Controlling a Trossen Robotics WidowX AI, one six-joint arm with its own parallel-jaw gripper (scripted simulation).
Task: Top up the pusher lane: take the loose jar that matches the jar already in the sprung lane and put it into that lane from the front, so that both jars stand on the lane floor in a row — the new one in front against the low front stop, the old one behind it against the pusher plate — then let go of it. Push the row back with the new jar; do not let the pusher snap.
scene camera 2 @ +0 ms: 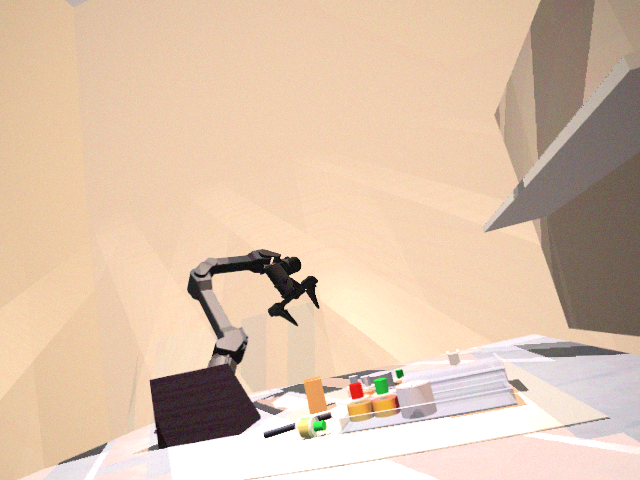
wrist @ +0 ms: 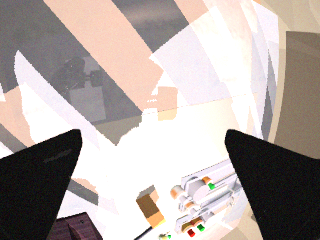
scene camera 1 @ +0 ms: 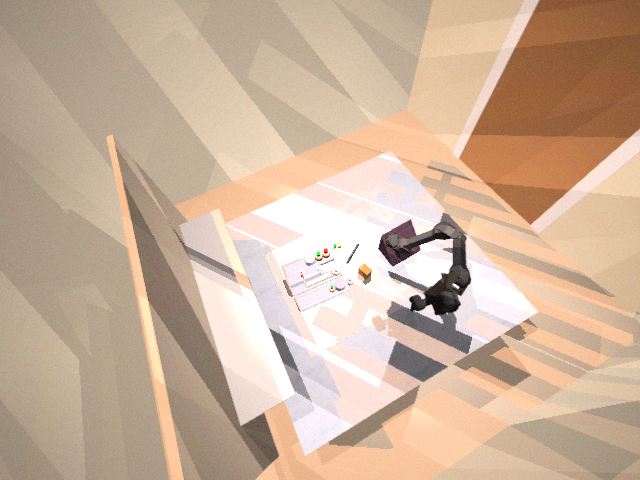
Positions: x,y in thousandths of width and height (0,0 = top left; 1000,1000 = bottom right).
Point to a grey shelf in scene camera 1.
401,784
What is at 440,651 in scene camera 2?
My gripper.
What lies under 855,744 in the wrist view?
My gripper.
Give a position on a lane rack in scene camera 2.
766,770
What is my gripper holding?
Nothing.
